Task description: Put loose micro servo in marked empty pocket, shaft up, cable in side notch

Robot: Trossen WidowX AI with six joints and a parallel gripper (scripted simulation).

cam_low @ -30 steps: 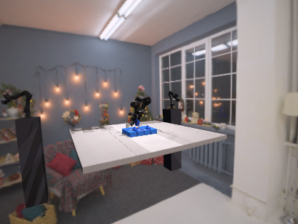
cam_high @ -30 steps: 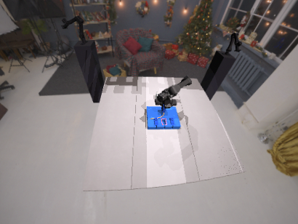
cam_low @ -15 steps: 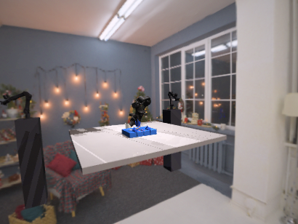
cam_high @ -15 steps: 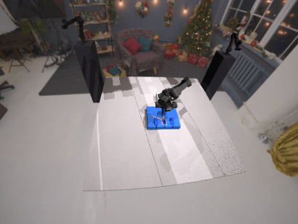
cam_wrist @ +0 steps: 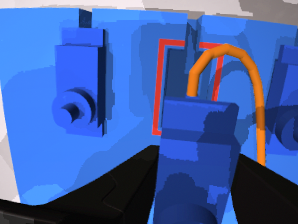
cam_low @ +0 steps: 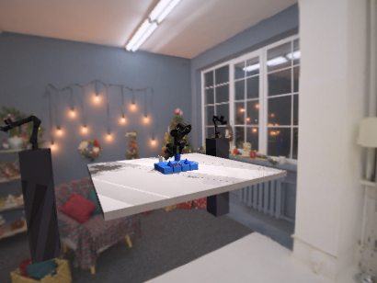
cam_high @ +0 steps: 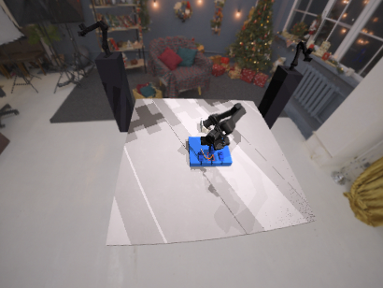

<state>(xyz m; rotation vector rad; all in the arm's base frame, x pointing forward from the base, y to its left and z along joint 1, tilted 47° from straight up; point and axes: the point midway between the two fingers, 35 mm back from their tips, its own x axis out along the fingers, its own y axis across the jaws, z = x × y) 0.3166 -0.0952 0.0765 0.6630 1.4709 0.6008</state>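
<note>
The blue deck lies 10 cm behind my gripper tip and 10 cm below it.
</note>
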